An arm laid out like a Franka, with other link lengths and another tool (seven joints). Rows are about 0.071 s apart.
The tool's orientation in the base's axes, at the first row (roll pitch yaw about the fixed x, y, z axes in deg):
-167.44, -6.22, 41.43
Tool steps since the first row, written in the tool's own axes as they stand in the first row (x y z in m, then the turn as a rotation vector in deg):
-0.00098, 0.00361, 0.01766, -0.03, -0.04, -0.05
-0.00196, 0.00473, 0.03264, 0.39, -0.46, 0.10
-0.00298, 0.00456, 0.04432, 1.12, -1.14, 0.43
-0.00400, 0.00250, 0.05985, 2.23, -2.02, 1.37
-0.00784, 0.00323, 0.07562, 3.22, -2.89, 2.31
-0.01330, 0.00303, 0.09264, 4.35, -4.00, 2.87
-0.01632, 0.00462, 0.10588, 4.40, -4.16, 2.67
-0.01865, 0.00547, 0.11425, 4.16, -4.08, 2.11
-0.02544, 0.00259, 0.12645, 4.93, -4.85, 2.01
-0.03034, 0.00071, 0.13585, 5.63, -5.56, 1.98
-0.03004, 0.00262, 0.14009, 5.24, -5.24, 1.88
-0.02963, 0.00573, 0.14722, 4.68, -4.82, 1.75
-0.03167, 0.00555, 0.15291, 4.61, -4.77, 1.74
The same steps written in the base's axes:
0.00052, 0.00088, -0.01802, -0.05, 0.00, 0.05
-0.00043, 0.00293, -0.03291, -0.02, 0.61, 0.04
-0.00206, 0.00510, -0.04431, 0.05, 1.65, -0.05
-0.00519, 0.00952, -0.05905, 0.23, 3.23, -0.65
-0.00859, 0.01015, -0.07492, 0.33, 4.73, -1.27
-0.01389, 0.01067, -0.09199, 0.40, 6.40, -1.45
-0.01594, 0.01063, -0.10550, 0.35, 6.50, -1.21
-0.01765, 0.01044, -0.11406, 0.26, 6.15, -0.71
-0.02541, 0.01088, -0.12601, 0.33, 7.19, -0.37
-0.03092, 0.01119, -0.13526, 0.38, 8.15, -0.11
-0.02970, 0.01101, -0.13975, 0.31, 7.64, -0.12
-0.02779, 0.01071, -0.14730, 0.18, 6.94, -0.15
-0.02980, 0.01082, -0.15300, 0.16, 6.85, -0.16

